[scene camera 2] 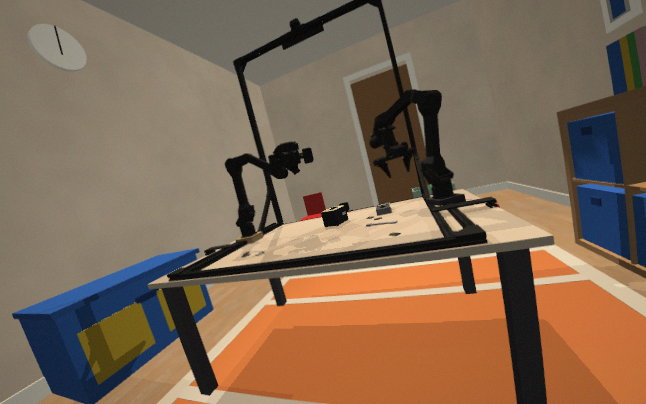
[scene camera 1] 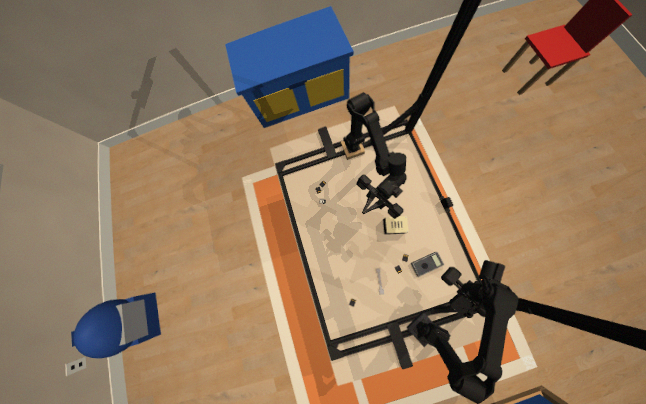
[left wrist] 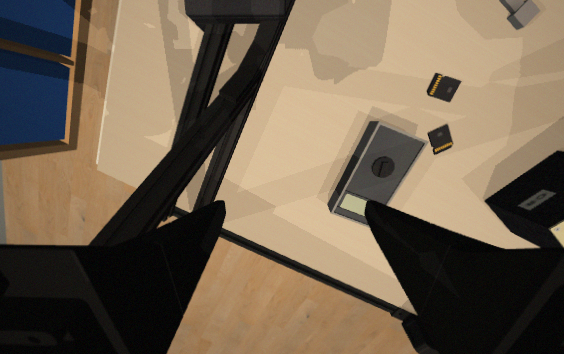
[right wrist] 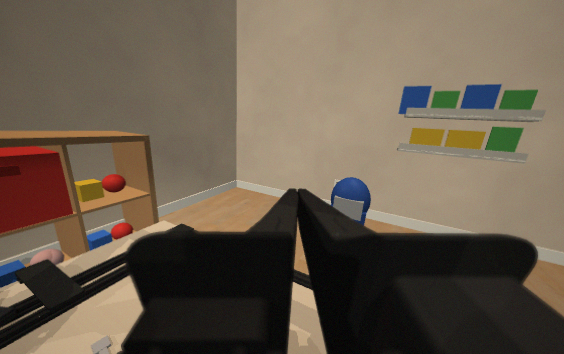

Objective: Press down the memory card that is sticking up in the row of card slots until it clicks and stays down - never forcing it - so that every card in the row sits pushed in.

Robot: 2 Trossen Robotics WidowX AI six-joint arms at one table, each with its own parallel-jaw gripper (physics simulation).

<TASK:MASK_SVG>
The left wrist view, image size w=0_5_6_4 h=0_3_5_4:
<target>left gripper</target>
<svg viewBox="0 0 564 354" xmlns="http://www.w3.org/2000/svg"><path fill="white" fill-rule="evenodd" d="M366 202L364 215L370 230L439 354L564 354L564 247L505 249L451 231L377 201L369 200ZM224 200L212 202L154 230L110 247L0 244L0 354L167 354L221 233L226 216Z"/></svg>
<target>grey device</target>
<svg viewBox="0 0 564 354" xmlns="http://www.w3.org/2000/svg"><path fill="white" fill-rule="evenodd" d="M380 121L369 122L327 204L331 214L368 228L370 227L364 215L366 202L373 200L388 206L429 143L429 141Z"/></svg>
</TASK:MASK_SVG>
